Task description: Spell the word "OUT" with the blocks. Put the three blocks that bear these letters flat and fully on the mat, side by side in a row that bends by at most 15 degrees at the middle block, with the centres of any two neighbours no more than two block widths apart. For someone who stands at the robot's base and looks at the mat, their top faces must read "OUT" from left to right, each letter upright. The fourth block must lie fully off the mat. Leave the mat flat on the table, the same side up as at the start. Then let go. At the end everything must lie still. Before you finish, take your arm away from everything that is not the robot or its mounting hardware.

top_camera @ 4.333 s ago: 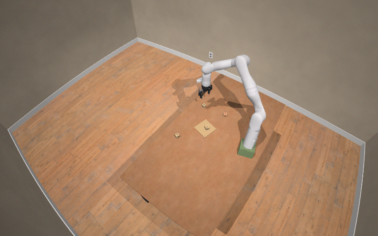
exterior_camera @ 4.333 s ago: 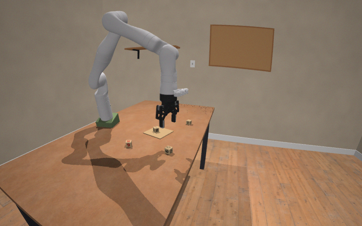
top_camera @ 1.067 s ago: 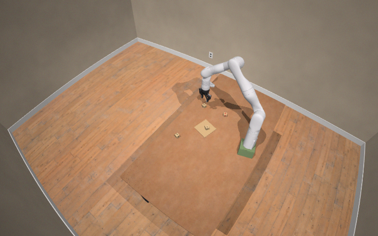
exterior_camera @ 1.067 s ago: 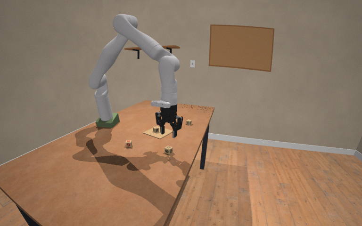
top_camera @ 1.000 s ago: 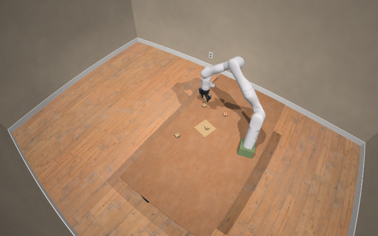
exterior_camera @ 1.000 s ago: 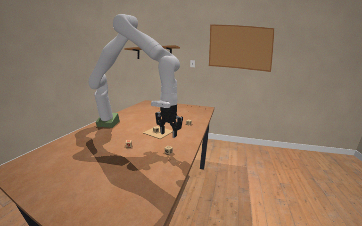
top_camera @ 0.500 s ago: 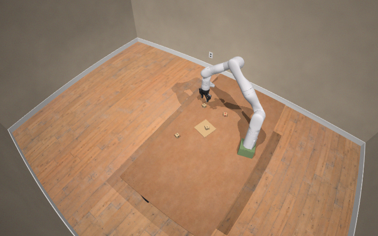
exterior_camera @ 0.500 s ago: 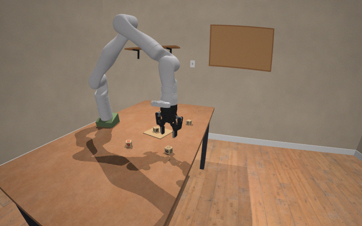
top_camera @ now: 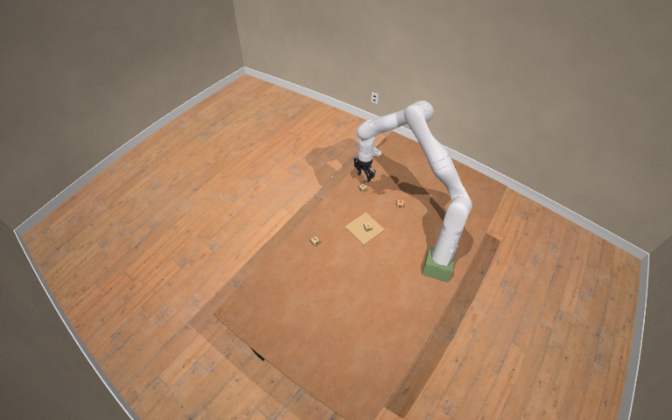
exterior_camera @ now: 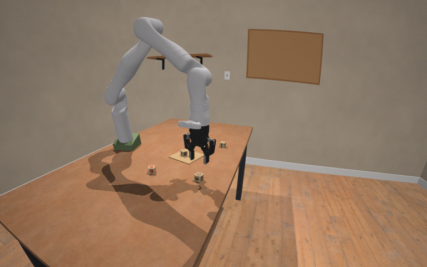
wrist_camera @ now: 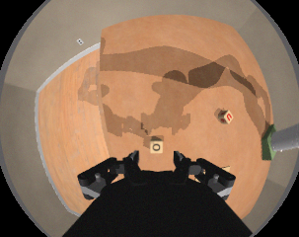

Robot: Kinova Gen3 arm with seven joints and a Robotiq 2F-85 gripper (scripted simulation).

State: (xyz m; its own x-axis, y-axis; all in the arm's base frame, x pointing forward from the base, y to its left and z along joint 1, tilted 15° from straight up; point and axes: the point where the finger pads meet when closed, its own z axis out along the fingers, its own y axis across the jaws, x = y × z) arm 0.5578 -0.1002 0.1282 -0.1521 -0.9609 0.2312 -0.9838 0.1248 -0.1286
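Right now the letter block is 90 mm below my hand. Also, from my hand: tan mat 170 mm behind, 190 mm to the left, 100 mm below.
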